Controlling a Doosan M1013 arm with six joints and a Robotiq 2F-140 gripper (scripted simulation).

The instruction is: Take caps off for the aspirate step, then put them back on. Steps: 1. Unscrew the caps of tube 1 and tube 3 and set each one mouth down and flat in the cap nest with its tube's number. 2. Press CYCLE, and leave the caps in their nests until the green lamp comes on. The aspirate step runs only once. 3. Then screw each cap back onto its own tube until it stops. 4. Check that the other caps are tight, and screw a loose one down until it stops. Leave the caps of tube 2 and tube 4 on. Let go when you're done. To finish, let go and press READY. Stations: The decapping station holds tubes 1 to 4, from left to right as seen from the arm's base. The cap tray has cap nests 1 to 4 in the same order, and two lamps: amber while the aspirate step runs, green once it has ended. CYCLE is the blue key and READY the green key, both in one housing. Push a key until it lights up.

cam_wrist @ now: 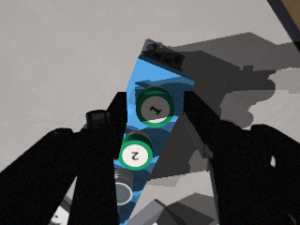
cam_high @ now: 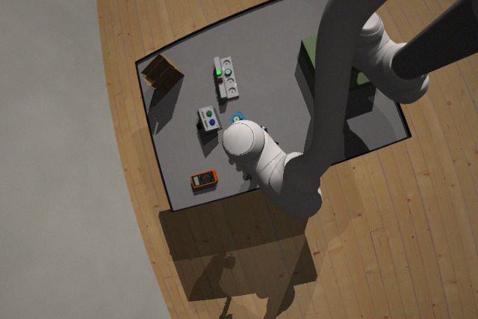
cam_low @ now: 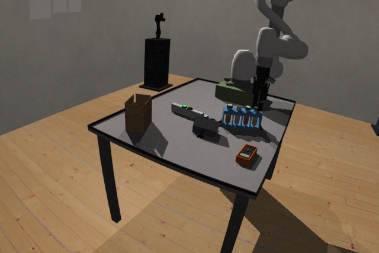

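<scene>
Right now my hand is 3 cm above the cap 1. Round my hand: cap 2 (5 cm to the right, 3 cm below, 2 cm ahead); key housing (22 cm to the right, 20 cm ahead, 9 cm below); blue key (19 cm to the right, 18 cm ahead, 8 cm below).
</scene>
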